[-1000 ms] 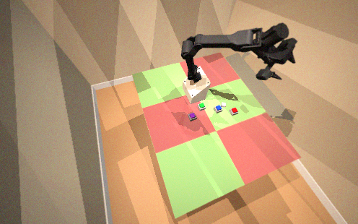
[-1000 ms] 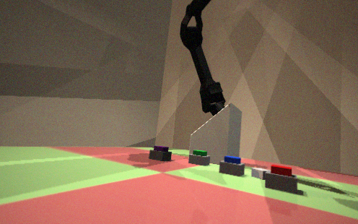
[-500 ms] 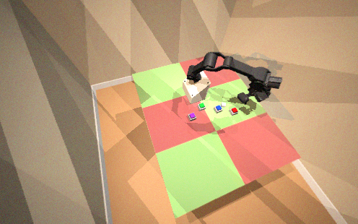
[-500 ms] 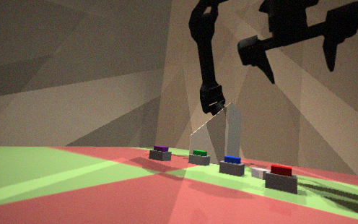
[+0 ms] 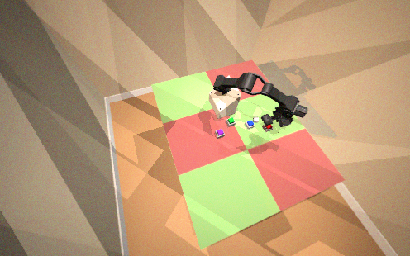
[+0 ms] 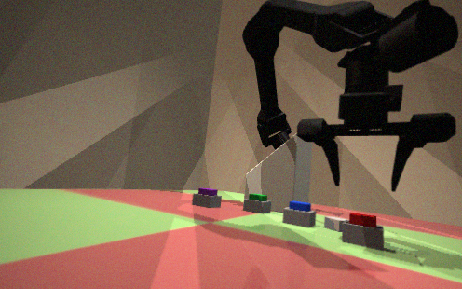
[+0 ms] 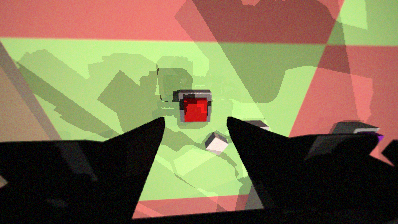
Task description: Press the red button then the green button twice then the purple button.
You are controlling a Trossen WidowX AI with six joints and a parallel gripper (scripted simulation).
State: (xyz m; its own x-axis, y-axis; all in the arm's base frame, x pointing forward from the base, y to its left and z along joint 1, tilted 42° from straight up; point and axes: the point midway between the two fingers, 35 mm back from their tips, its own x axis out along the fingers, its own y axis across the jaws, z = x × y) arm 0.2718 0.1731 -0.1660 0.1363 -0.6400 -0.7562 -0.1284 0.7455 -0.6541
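Right now the blue button is 11 cm to the right of my gripper tip, 5 cm behind it and 4 cm below it.
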